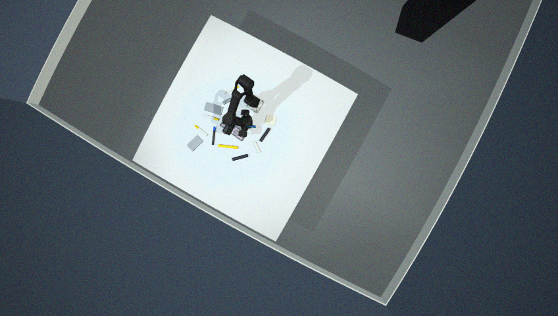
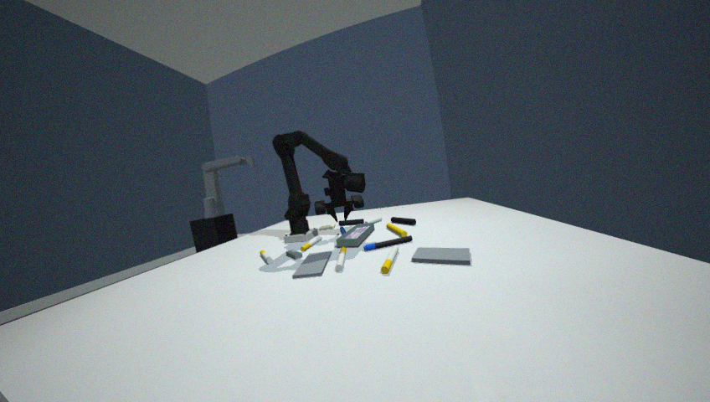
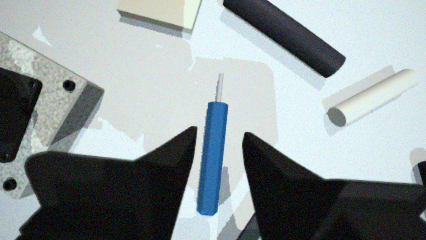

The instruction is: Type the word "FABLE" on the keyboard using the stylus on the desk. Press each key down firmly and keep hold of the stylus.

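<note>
Now: the stylus 1 cm to the left of my gripper tip and 4 cm below it. Also, from my gripper tip: cream block 9 cm behind, 12 cm to the left, 4 cm below; then white cylinder 14 cm ahead, 8 cm to the left, 3 cm below.
</note>
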